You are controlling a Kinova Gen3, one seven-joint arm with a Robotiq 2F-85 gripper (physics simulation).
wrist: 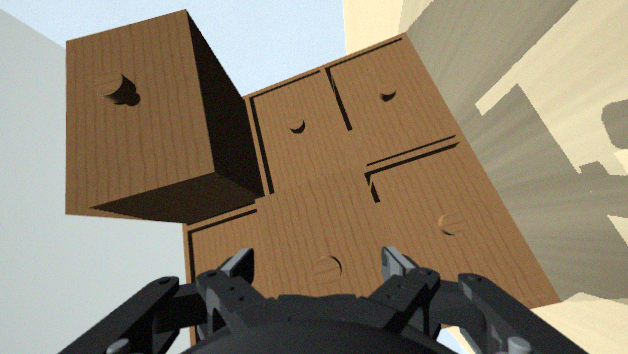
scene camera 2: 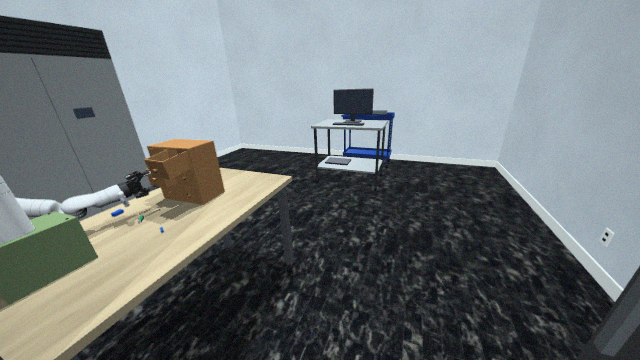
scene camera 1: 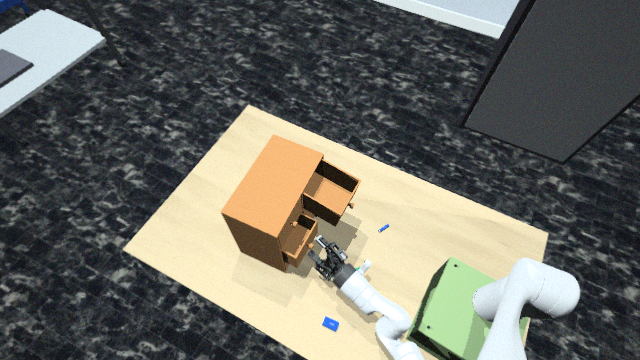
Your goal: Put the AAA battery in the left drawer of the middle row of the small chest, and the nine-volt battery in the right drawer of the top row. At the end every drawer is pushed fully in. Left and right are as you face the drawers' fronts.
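Places are measured from the arm's base along level axes (x left, y back, z up), in metres.
Pixels of known places: gripper, fingertip midpoint: (wrist: 317,261) (scene camera 2: 153,179) (scene camera 1: 313,244); arm's base, link origin: (scene camera 2: 14,235) (scene camera 1: 490,303).
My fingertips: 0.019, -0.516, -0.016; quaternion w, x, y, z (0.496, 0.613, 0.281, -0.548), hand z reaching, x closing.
Observation:
For each thing: its top centre in the pictures, then the offset to it from my fingertips, as dx, dy, dz. "*": a spot on its surface instead. Level surfaces: height alone.
- small chest, top centre: (scene camera 1: 274,181) (scene camera 2: 180,143) -0.082, -0.153, +0.158
- middle-row left drawer, top centre: (wrist: 298,268) (scene camera 1: 285,227) (scene camera 2: 166,166) -0.003, -0.094, +0.042
- thin blue cylinder, top centre: (scene camera 1: 383,227) (scene camera 2: 161,228) -0.208, +0.190, -0.151
- blue block-shaped nine-volt battery, top centre: (scene camera 1: 330,323) (scene camera 2: 117,211) +0.167, +0.123, -0.143
- small green object, top centre: (scene camera 2: 140,217) -0.022, +0.144, -0.147
- table, surface height: dz -0.161
- top-row left knob, surface spot: (scene camera 1: 294,224) * +0.001, -0.058, +0.107
The small chest (scene camera 1: 272,182) (scene camera 2: 207,172) (wrist: 320,150) has its top-row right drawer (scene camera 1: 330,200) (wrist: 140,125) pulled far out; no battery shows inside it. The middle-row left drawer (scene camera 1: 300,250) is partly out. My gripper (scene camera 1: 315,247) (scene camera 2: 148,181) (wrist: 317,261) is open at that drawer's front, with its knob (wrist: 327,270) showing between the spread fingertips, ungripped. A thin blue cylinder (scene camera 1: 383,228) (scene camera 2: 161,230), which looks like the AAA battery, lies on the table in front of the chest. The blue block-shaped nine-volt battery (scene camera 1: 330,324) (scene camera 2: 117,212) lies on the table farther left.
A small green object (scene camera 1: 358,269) (scene camera 2: 141,219) lies on the table (scene camera 1: 480,225) (scene camera 2: 120,280), partly hidden by the arm in scene camera 1; its kind is unclear. The green base box (scene camera 1: 445,310) (scene camera 2: 45,255) stands under the arm. The top-row left knob (scene camera 1: 294,224) is above the partly open drawer.

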